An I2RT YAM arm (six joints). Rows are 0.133 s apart.
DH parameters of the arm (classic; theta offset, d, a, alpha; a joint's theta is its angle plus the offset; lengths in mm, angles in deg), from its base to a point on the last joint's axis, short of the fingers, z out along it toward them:
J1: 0 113.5 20 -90
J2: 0 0 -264 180
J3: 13.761 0 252.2 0
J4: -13.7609 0 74 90
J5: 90 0 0 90
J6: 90 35.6 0 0
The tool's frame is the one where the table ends.
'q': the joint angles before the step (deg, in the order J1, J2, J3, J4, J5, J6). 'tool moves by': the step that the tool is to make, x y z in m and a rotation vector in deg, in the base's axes. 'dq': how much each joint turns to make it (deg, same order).
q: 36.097 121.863 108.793 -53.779 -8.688 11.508
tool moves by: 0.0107 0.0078 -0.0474 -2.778 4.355 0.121
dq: -0.027 6.260 0.016 1.084 -0.351 -0.026
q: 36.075 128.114 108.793 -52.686 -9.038 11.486
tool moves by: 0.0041 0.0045 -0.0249 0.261 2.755 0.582
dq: 0.006 3.277 0.005 1.197 -1.922 -0.017
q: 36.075 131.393 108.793 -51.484 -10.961 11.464
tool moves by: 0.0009 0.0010 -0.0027 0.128 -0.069 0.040
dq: 0.029 0.387 0.020 0.499 -0.063 0.007
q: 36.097 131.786 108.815 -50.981 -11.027 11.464
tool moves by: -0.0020 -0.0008 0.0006 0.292 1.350 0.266
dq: -0.014 -0.134 -0.012 -1.040 -1.069 0.007
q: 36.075 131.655 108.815 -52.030 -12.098 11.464
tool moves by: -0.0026 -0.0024 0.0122 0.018 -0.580 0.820
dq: -0.043 -1.476 0.271 -1.465 0.088 -0.940
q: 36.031 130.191 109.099 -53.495 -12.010 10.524
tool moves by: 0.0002 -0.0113 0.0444 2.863 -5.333 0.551
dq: -1.131 -5.121 0.961 -0.464 0.199 -1.874
